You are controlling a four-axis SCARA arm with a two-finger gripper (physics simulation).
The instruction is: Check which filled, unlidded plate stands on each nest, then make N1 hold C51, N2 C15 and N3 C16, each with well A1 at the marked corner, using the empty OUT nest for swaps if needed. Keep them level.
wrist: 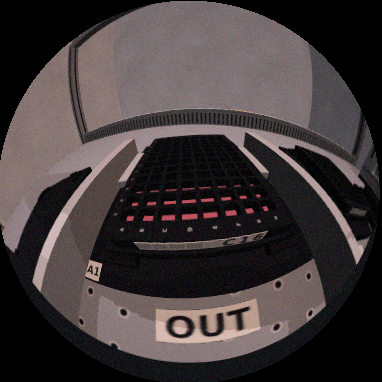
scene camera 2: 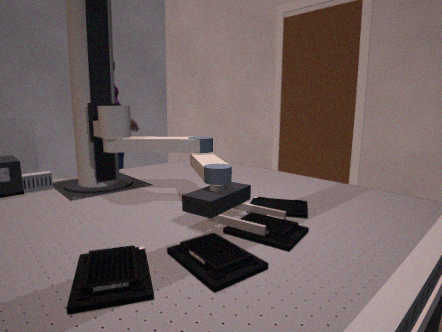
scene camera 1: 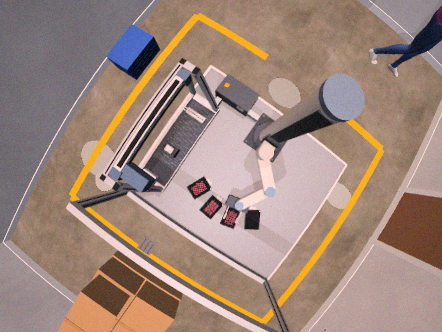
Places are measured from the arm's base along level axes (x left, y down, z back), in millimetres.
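Pixels of known places: gripper, fingertip midpoint: (wrist: 190,141) (scene camera 2: 276,222) (scene camera 1: 229,221); arm's base, link origin: (scene camera 2: 99,187).
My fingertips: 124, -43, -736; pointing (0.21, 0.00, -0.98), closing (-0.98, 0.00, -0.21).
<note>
For each thing: its top centre in the pictures, then the offset to it from my fingertips, as dx, dy, dz. "spot": a spot on its surface instead. Level surfaces: height alone.
- plate C16, top centre: (wrist: 192,156) (scene camera 2: 266,222) (scene camera 1: 230,218) -5, +4, +24
- OUT nest, top centre: (wrist: 193,166) (scene camera 2: 266,225) -6, +12, +23
- nest's A1 tag, surface spot: (wrist: 93,271) spot: +31, +18, +109
- empty black nest, top centre: (wrist: 37,212) (scene camera 2: 278,202) (scene camera 1: 252,220) +156, +12, +106
- nearer plate, top centre: (wrist: 334,172) (scene camera 2: 215,248) (scene camera 1: 211,207) -182, +4, +6
- farther plate, top centre: (scene camera 2: 111,264) (scene camera 1: 199,188) -351, +4, +79
- pale perforated table, surface height: dy +30
- dark box, surface spot: (scene camera 1: 237,95) spot: -512, -84, +834
My gripper (scene camera 1: 230,215) (scene camera 2: 275,223) (wrist: 190,141) is shut on plate C16 (wrist: 190,200), which looks level and seated on the OUT nest (wrist: 185,280). Red wells show; its A edge is on the same side as the nest's A1 tag (wrist: 93,271). In scene camera 2, C16 (scene camera 2: 267,222) is between the fingers. An empty black nest (scene camera 1: 252,220) (scene camera 2: 287,207) (wrist: 47,215) stands on one side of OUT. On the other side stand two nests with filled plates: the nearer plate (scene camera 1: 211,206) (scene camera 2: 215,250) and the farther plate (scene camera 1: 198,188) (scene camera 2: 112,265). Their labels are unreadable.
The nests stand in an arc on the pale perforated table (scene camera 1: 300,200) (scene camera 2: 165,305). A gantry machine (scene camera 1: 137,125) stands beside them. A dark box (scene camera 1: 237,95) sits near the arm's column (scene camera 1: 300,117) (scene camera 2: 80,100). A low rail (scene camera 2: 400,285) runs along the table edge.
</note>
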